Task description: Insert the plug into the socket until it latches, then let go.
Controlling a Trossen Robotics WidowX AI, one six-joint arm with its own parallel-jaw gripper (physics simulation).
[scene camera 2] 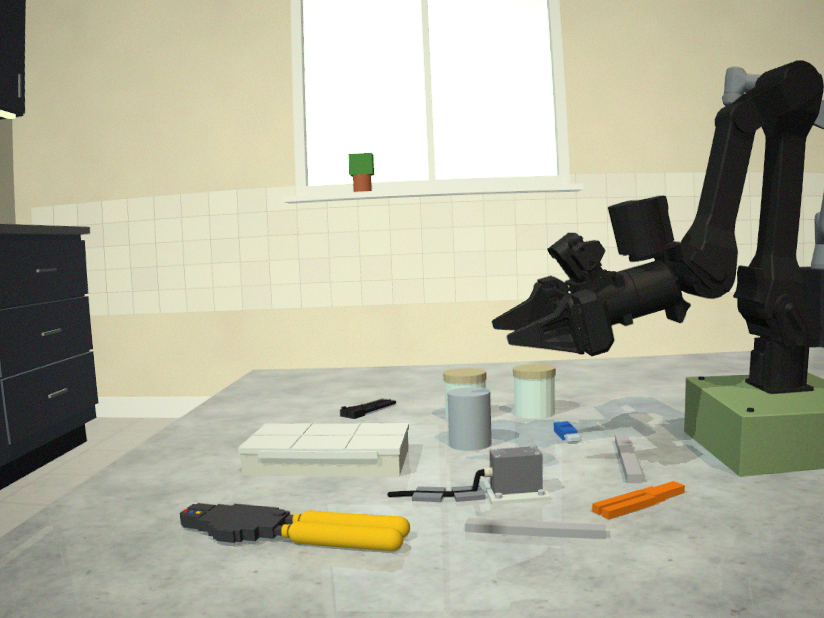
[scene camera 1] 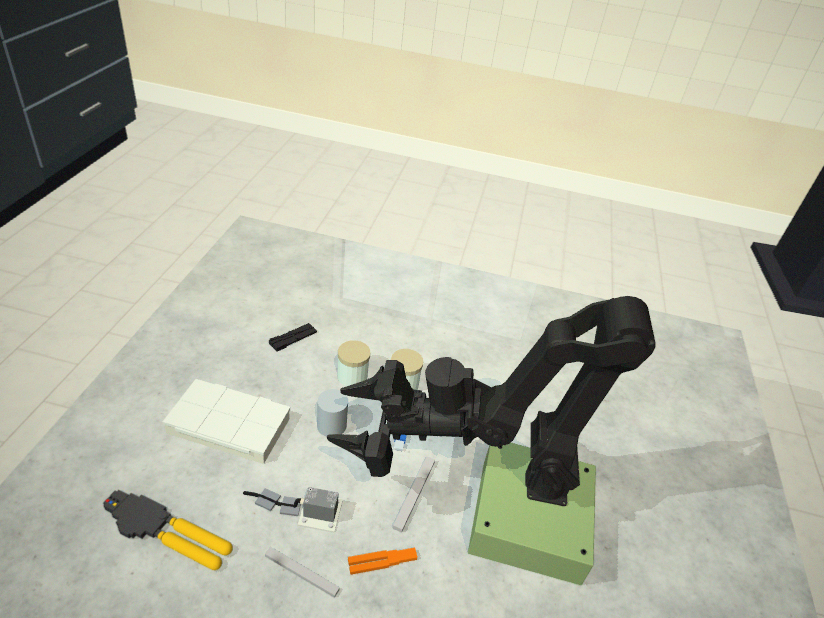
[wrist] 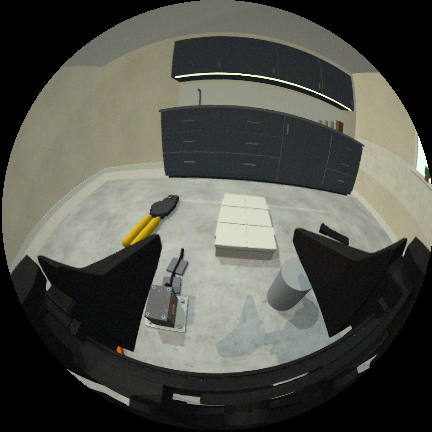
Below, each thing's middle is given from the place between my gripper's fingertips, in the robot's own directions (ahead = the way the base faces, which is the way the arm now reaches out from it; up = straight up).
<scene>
Now: the grey socket block [scene camera 2: 516, 474] 8 cm to the left of my hand and 14 cm below it. The rest, counted from my hand: orange tool [scene camera 2: 610, 508] 12 cm behind, 14 cm to the left, 15 cm below; then grey cylinder [scene camera 2: 469, 408] 2 cm ahead, 10 cm to the right, 12 cm below; then white tiled block [scene camera 2: 301, 449] 20 cm ahead, 6 cm to the right, 14 cm below.
</scene>
